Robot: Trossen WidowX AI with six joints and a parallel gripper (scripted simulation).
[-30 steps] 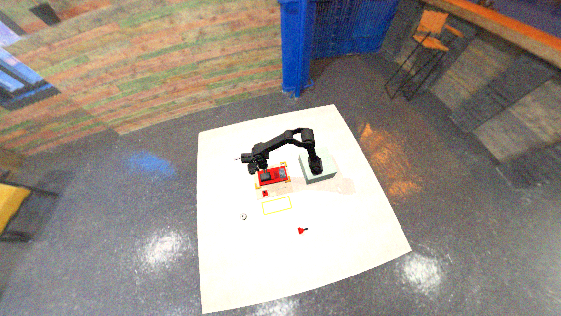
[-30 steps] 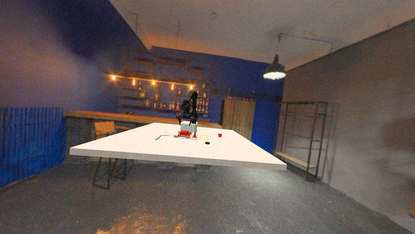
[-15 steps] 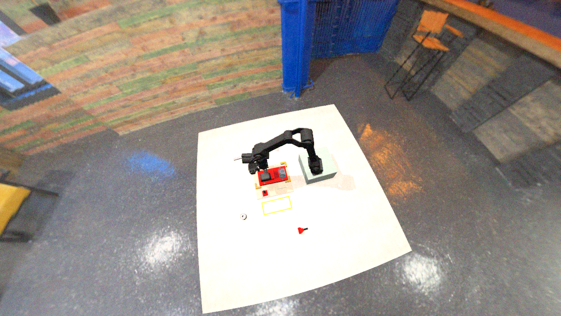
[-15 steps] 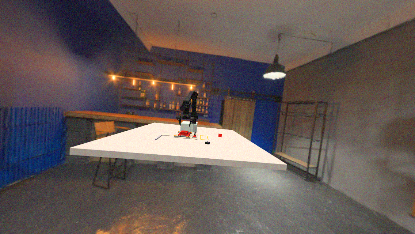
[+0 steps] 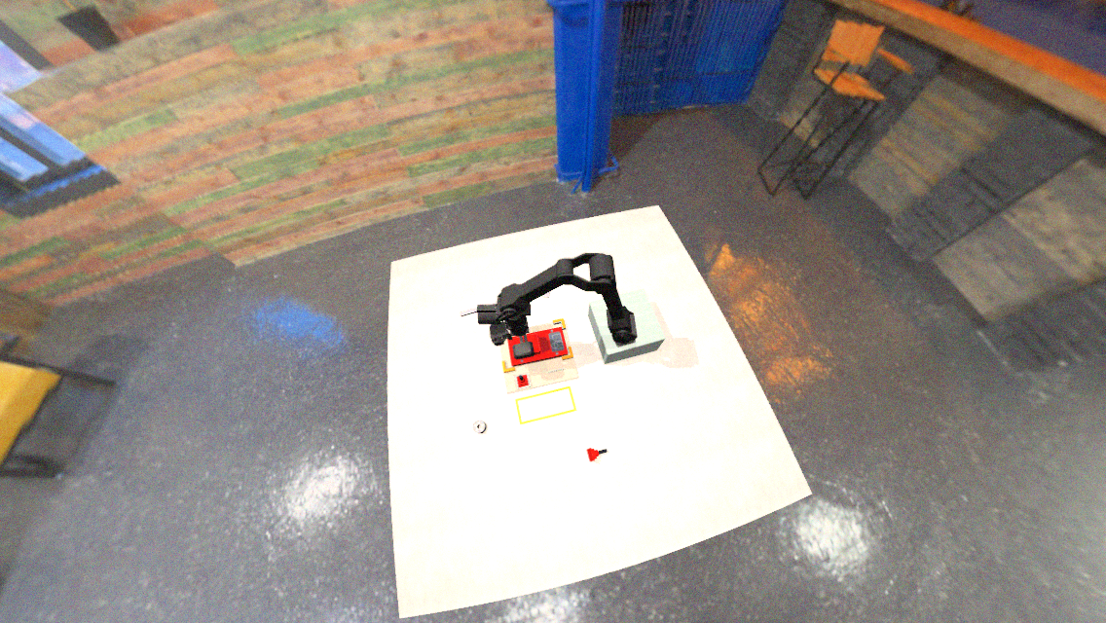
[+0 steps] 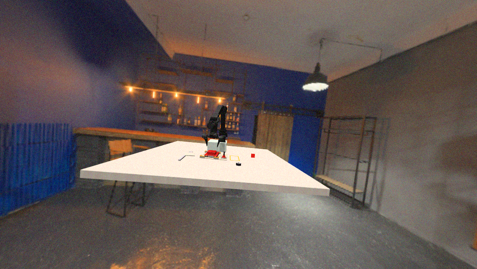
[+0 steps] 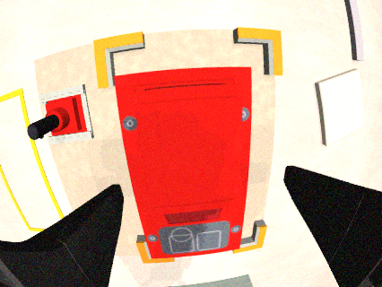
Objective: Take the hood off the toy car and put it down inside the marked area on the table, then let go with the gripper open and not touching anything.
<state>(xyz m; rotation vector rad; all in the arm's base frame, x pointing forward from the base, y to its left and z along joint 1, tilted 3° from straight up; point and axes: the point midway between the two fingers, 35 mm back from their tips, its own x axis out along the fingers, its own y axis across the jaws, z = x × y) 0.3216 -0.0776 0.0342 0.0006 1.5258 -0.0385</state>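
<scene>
The hood is 5 cm below my gripper tip. The rest, counted from my gripper tip: white strip (15 cm ahead, 21 cm to the right, 8 cm below); white square (2 cm ahead, 18 cm to the right, 8 cm below); wheel axle (3 cm ahead, 11 cm to the left, 5 cm below).
</scene>
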